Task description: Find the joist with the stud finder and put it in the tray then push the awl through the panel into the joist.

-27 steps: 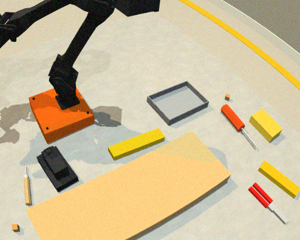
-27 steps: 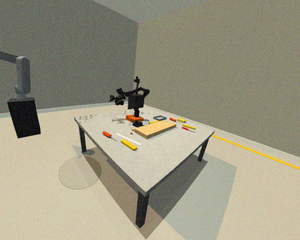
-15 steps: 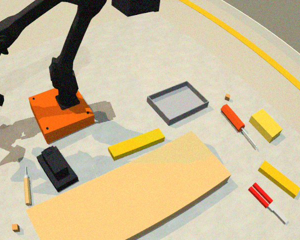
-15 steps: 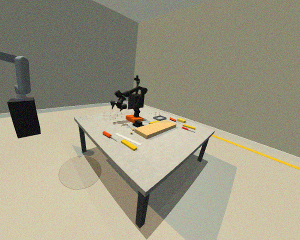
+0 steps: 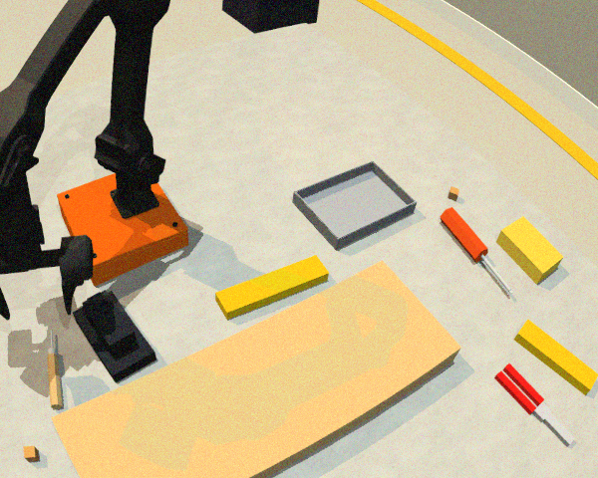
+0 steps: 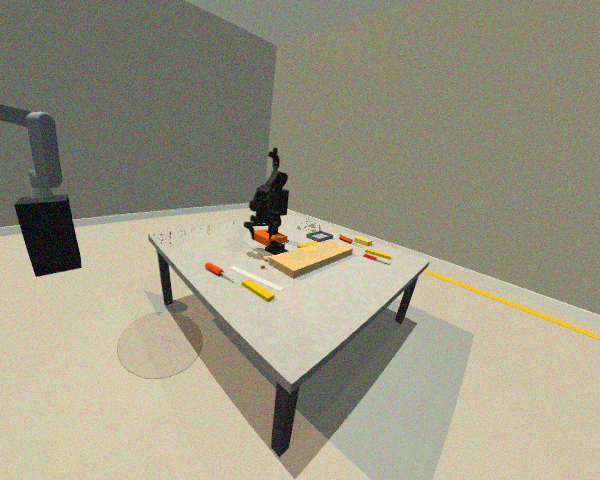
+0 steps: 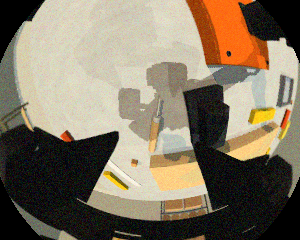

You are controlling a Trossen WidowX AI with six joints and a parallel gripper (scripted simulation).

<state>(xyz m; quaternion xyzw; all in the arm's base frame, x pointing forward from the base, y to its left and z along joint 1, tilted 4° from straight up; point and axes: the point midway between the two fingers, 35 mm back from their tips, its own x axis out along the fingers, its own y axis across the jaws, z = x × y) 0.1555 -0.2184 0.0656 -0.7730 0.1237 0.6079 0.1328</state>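
My gripper tip is now 1 cm short of the stud finder, 9 cm to the right of it and 4 cm above it. Round my gripper tip: awl: 2 cm ahead, 1 cm to the right, 8 cm below; then grey tray: 1 cm behind, 54 cm to the left, 7 cm below.
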